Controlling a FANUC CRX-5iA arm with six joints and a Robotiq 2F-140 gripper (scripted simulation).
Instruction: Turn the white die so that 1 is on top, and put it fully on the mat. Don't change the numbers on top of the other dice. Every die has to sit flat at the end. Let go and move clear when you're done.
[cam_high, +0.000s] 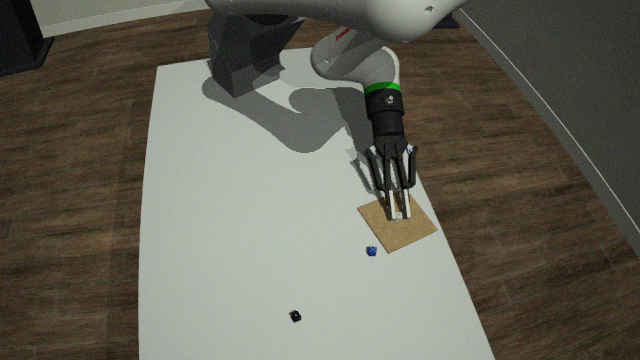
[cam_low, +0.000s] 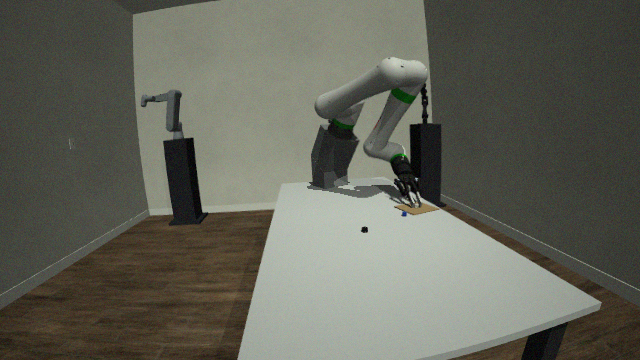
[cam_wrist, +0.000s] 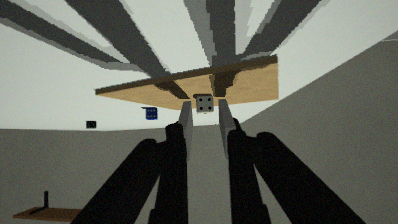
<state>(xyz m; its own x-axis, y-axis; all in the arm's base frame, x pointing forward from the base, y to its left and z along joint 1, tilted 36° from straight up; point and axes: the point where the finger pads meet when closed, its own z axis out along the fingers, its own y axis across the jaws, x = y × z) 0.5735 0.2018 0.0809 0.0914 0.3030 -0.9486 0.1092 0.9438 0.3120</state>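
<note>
My gripper is now 20 mm short of the white die and 20 mm above it. Round my hand: blue die 90 mm to the right, 90 mm ahead, 30 mm below; black die 290 mm to the right, 200 mm ahead, 30 mm below; brown mat 30 mm below, 20 mm ahead.
</note>
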